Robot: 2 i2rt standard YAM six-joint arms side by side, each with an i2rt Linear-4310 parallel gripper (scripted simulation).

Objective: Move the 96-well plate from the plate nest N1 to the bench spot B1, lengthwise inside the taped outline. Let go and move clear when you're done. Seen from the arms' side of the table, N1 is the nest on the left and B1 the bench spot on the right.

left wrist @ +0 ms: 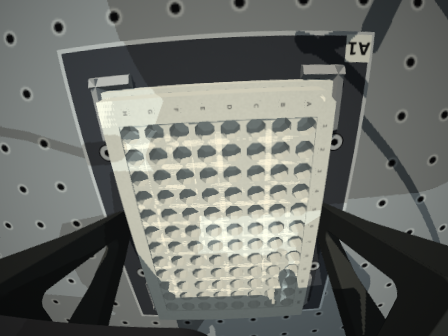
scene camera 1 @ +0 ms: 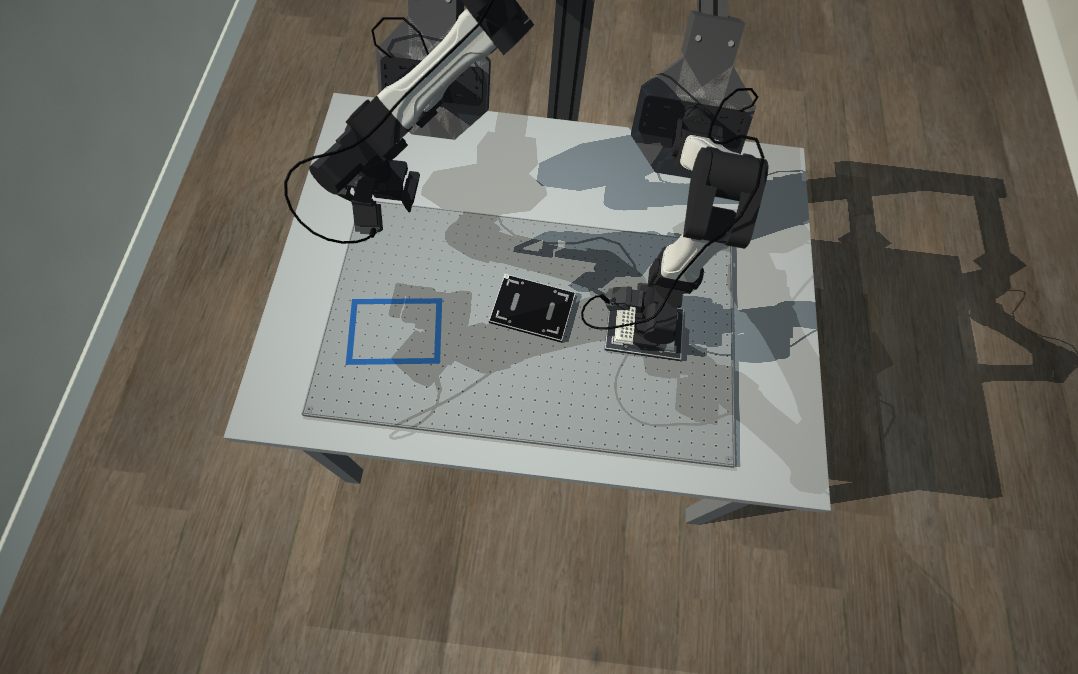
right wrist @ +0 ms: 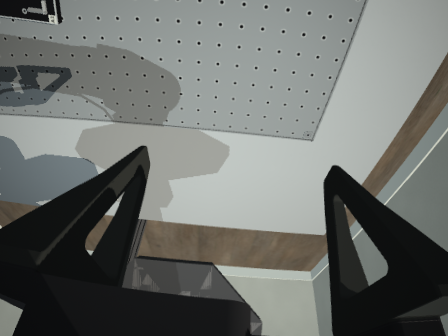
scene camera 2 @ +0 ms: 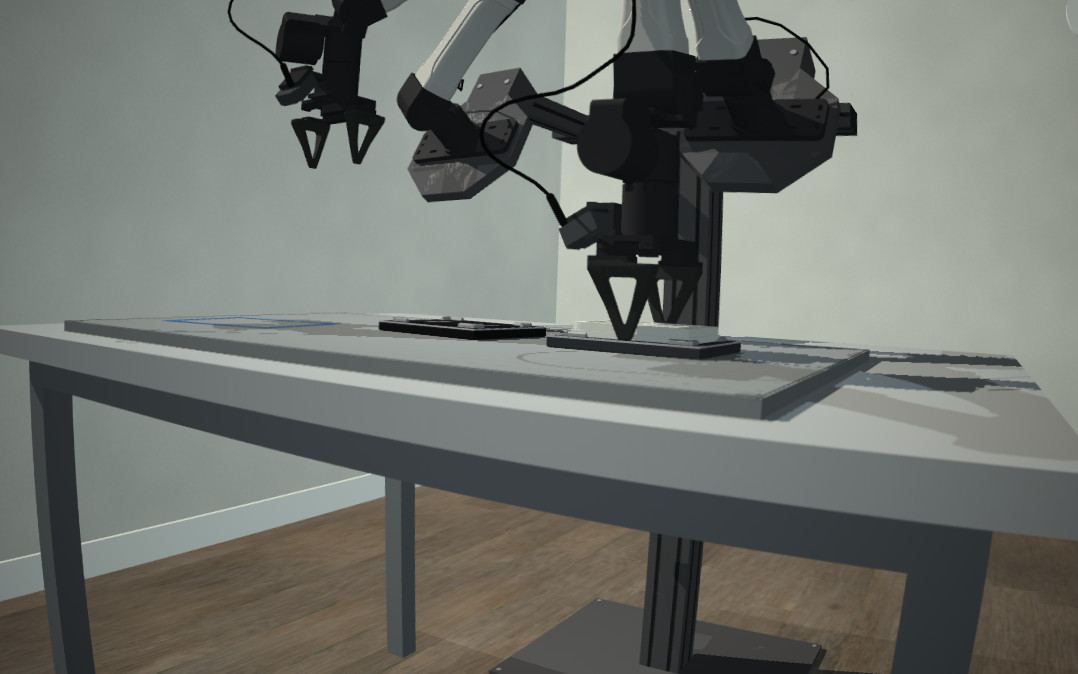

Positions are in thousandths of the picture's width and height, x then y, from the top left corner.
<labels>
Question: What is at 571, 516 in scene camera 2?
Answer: A grey nest N1.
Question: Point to a white 96-well plate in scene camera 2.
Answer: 614, 495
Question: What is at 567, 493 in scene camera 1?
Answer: A grey nest N1.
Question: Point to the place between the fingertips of my right gripper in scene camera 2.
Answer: At 310, 247
</labels>
